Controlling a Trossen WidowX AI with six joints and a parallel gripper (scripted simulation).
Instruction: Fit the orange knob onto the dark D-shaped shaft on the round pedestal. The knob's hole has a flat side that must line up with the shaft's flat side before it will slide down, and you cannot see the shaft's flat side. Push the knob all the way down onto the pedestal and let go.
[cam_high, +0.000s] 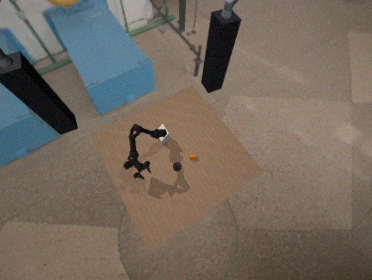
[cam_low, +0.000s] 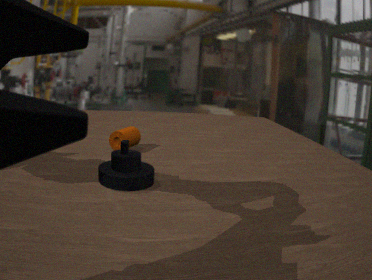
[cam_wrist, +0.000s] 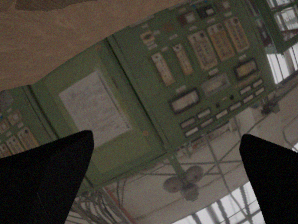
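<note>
Now: gripper tip 5 cm past the orange knob, 47 cm to the right of it and 14 cm above it. Also, from my gripper tip: pedestal: 2 cm behind, 29 cm to the left, 13 cm below.
</note>
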